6 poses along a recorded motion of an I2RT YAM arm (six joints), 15 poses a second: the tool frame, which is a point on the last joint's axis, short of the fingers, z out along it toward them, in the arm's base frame.
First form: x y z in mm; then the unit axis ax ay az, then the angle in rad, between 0 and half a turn.
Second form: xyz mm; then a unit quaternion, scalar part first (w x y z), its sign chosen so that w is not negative. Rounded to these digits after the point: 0 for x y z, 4 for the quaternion.
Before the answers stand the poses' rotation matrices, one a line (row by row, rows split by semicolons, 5 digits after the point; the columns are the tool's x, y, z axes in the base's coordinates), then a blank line. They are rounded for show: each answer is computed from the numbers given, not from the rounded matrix.
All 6 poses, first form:
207, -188, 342, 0.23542, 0.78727, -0.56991, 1.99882
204, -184, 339, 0.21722, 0.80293, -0.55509, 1.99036
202, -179, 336, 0.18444, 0.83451, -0.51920, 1.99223
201, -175, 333, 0.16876, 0.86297, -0.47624, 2.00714
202, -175, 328, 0.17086, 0.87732, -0.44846, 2.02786
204, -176, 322, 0.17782, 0.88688, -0.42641, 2.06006
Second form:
-0.33665 0.78076 0.52639; -0.25623 0.46197 -0.84908; -0.90610 -0.42072 0.04453
-0.34096 0.75240 0.56359; -0.26148 0.49995 -0.82563; -0.90298 -0.42888 0.02628
-0.36113 0.69065 0.62656; -0.25689 0.57222 -0.77882; -0.89643 -0.44222 -0.02923
-0.38211 0.63880 0.66777; -0.22443 0.63683 -0.73762; -0.89645 -0.43172 -0.09997
-0.39924 0.61848 0.67683; -0.18638 0.66805 -0.72040; -0.89770 -0.41375 -0.15144
-0.42350 0.60821 0.67137; -0.14456 0.68624 -0.71286; -0.89429 -0.39895 -0.20270

207, -188, 342, 0.5408, 0.1980, 0.6622, -0.4794
204, -184, 339, 0.5444, 0.1822, 0.6735, -0.4656
202, -179, 336, 0.5436, 0.1548, 0.7005, -0.4358
201, -175, 333, 0.5373, 0.1423, 0.7278, -0.4017
202, -175, 328, 0.5285, 0.1450, 0.7448, -0.3807
204, -176, 322, 0.5148, 0.1524, 0.7603, -0.3656

